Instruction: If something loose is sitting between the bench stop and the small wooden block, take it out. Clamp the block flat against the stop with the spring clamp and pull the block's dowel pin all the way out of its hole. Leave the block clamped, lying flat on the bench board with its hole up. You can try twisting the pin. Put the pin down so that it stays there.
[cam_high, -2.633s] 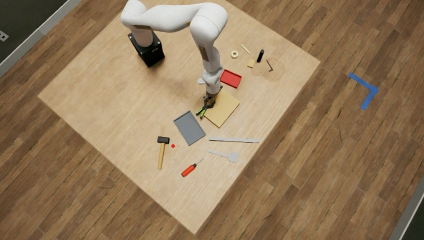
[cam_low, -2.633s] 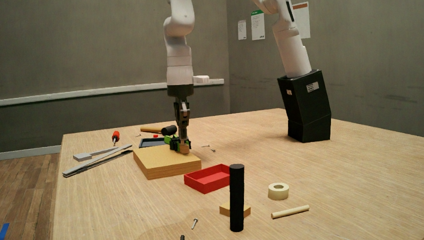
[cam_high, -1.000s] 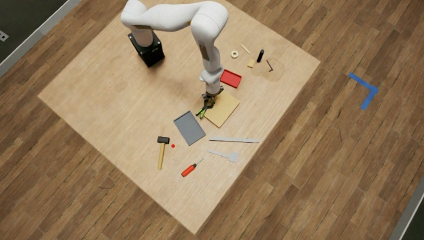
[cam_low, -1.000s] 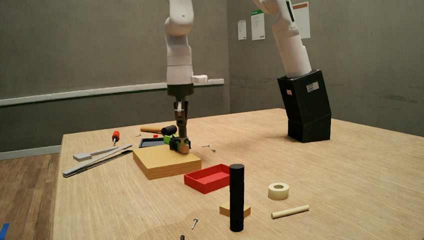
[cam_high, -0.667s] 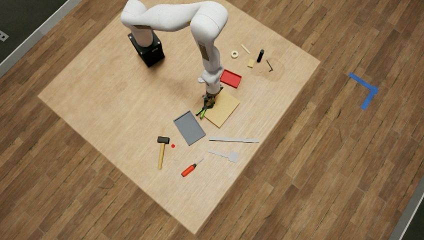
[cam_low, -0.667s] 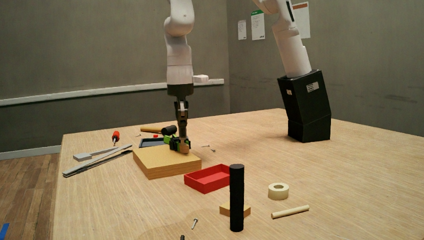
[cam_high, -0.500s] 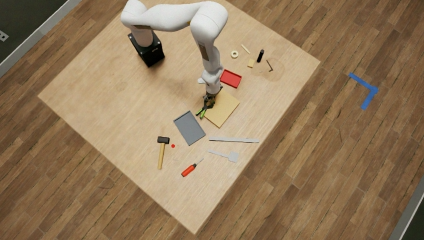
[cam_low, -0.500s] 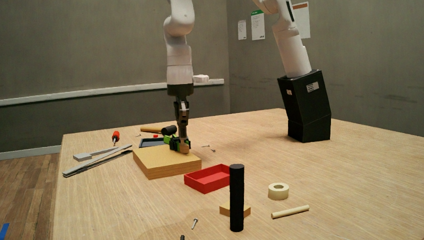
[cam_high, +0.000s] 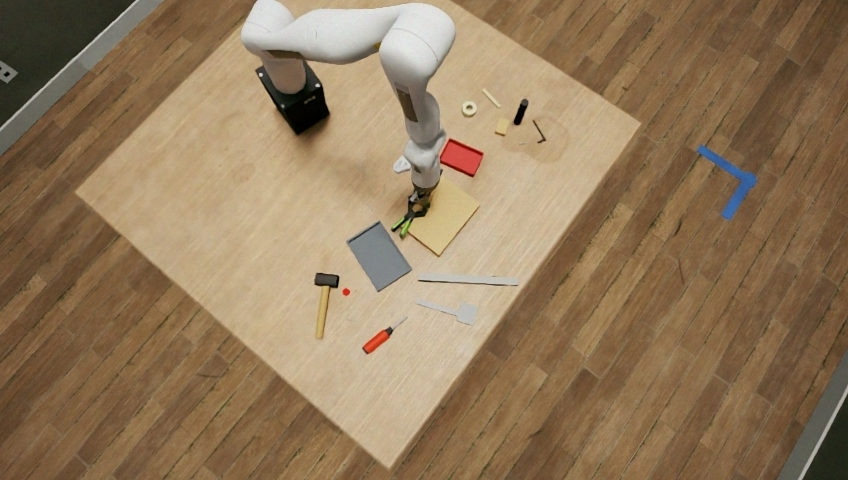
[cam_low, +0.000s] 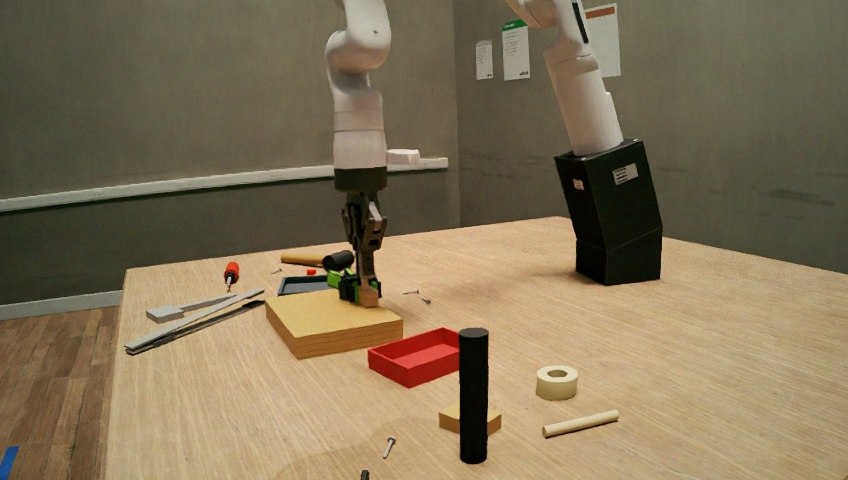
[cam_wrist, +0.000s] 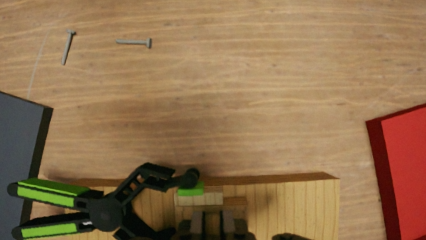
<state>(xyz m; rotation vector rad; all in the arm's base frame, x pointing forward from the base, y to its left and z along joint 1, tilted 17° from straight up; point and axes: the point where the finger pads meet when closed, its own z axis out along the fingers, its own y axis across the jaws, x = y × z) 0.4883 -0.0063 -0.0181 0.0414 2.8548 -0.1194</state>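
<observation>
The dowel pin lies 2 cm below my hand. Round my hand: wooden block (5 cm below); then tan bench board (6 cm ahead, 1 cm to the right, 7 cm below); then red tray (18 cm to the left, 8 cm below).
</observation>
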